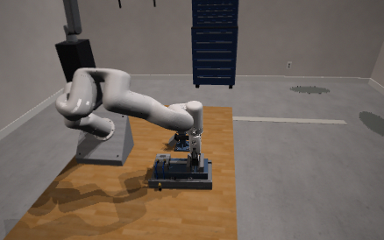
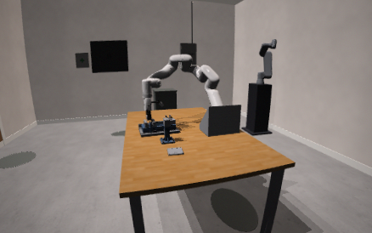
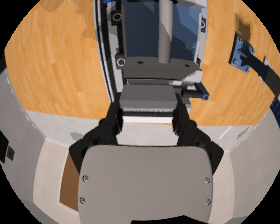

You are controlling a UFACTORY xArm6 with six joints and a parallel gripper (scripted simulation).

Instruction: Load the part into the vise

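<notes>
My hand is 90 mm past the air cylinder rod, 10 mm to the right of it and 50 mm above it. From my hand the other things lie so: part right at my hand; then air cylinder 170 mm behind, 50 mm below.
</notes>
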